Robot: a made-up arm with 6 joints. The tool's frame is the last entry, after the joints.
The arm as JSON. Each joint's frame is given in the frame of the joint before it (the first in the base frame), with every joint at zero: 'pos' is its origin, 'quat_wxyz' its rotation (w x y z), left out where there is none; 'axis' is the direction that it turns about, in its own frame. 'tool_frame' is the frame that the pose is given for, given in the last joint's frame.
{
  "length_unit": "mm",
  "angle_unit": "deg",
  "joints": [
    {
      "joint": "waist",
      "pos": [
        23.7,
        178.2,
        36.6
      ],
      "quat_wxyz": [
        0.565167,
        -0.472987,
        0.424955,
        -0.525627
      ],
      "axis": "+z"
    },
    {
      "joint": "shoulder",
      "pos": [
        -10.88,
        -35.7,
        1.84
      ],
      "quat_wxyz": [
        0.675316,
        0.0,
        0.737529,
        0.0
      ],
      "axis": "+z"
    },
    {
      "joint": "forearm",
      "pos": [
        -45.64,
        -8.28,
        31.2
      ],
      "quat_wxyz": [
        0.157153,
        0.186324,
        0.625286,
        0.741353
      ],
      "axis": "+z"
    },
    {
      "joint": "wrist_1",
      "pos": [
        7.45,
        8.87,
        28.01
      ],
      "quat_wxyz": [
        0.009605,
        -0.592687,
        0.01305,
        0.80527
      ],
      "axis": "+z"
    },
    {
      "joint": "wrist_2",
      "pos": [
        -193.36,
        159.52,
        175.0
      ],
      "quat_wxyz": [
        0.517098,
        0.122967,
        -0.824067,
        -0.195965
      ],
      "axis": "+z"
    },
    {
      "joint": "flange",
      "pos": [
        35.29,
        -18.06,
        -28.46
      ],
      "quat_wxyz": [
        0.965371,
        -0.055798,
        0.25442,
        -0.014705
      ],
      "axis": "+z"
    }
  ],
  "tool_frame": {
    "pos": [
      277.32,
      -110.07,
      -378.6
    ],
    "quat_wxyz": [
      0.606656,
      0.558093,
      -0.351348,
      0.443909
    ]
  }
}
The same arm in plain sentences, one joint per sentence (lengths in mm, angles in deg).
The arm has six revolute joints in a row. What follows holds with every joint at zero, and every direction is one of the base frame's. The first joint sits 23.7 mm along +x and 178.2 mm along +y and 36.6 mm along +z from the base frame's origin and rotates about the direction (0.97757, 0.087897, 0.191394). The second joint sits 6.0 mm along -x and 11.0 mm along +y and 35.2 mm along +z from the first joint and rotates about -y. The third joint sits 43.2 mm along +x and 31.2 mm along -y and 16.9 mm along +z from the second joint and rotates about the direction (-0.297103, -0.148602, -0.943211). The fourth joint sits 1.5 mm along -x and 13.5 mm along -y and 27.1 mm along -z from the third joint and rotates about -x. The fifth joint sits 175.0 mm along -x and 125.3 mm along +y and 217.1 mm along -z from the fourth joint and rotates about the direction (0.388414, 0.044002, -0.920434). The sixth joint sits 31.3 mm along -x and 33.8 mm along -y and 16.1 mm along +z from the fifth joint and rotates about the direction (-0.105701, -0.106201, -0.988711). The tool frame, which is the frame that the pose is given for, sits 145.5 mm along -x and 189.2 mm along -y and 418.8 mm along +z from the sixth joint; its axes are the base frame's turned by roll -99.00, pitch 59.95 and yaw -163.34 deg (as in URDF: about the fixed x, then y, then z).
